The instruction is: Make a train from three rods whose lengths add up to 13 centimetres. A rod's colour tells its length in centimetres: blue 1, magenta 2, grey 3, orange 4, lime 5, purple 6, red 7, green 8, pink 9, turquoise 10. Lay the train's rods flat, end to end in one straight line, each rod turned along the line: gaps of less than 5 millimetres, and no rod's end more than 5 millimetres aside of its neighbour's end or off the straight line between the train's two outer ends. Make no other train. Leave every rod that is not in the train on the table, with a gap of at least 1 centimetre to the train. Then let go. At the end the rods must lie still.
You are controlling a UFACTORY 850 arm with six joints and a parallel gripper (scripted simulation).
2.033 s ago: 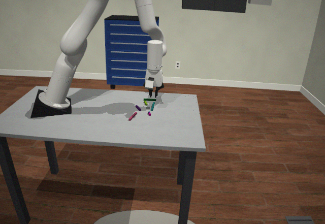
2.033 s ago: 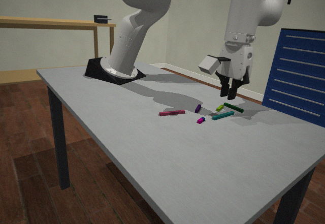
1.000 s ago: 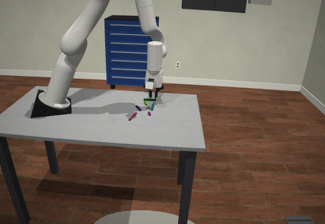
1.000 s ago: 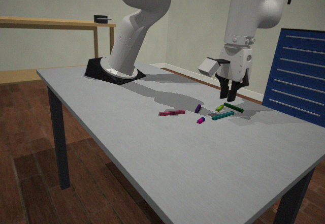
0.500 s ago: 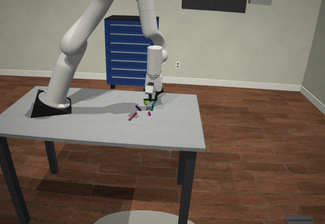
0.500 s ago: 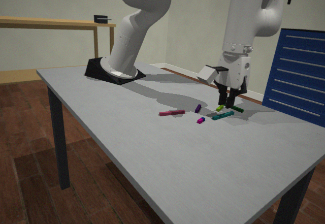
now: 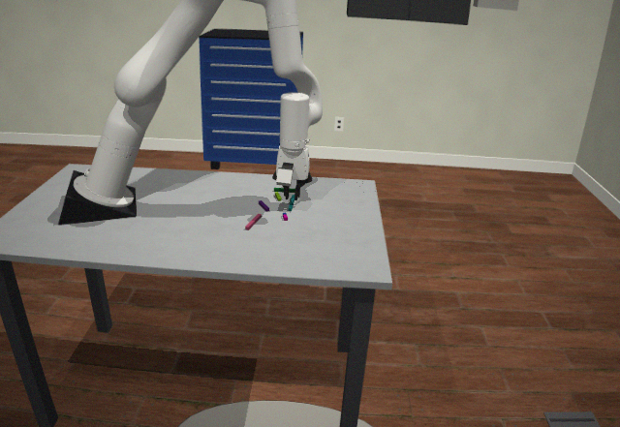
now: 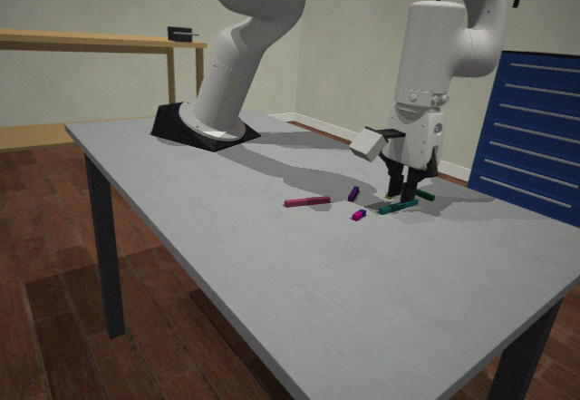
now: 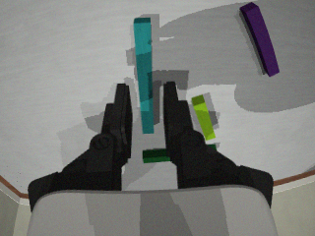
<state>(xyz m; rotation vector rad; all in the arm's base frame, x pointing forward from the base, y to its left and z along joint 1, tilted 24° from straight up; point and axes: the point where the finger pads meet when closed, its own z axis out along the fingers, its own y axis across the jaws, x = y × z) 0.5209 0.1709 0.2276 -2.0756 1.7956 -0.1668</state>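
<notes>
Now: the turquoise rod 40 mm below my hand. Also, from my hand: lime rod 60 mm behind, 30 mm to the left, 40 mm below; then purple rod 80 mm behind, 50 mm to the right, 40 mm below; then blue rod 10 mm ahead, 90 mm to the right, 40 mm below.
</notes>
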